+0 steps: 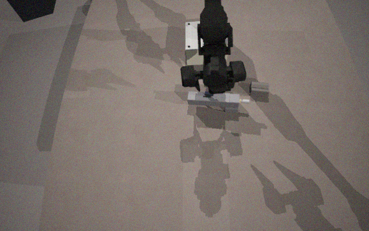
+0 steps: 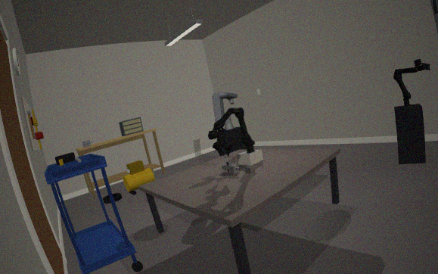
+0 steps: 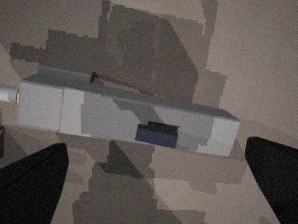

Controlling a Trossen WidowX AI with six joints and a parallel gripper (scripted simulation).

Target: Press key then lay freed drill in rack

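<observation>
The drill lies 70 mm to the left of my gripper tip and 100 mm below it. From my gripper tip the other things lie so: dark blue T-shaped key: 20 mm behind, 10 mm to the right, 90 mm below; grey fixture: 10 mm behind, 20 mm to the left, 110 mm below.
</observation>
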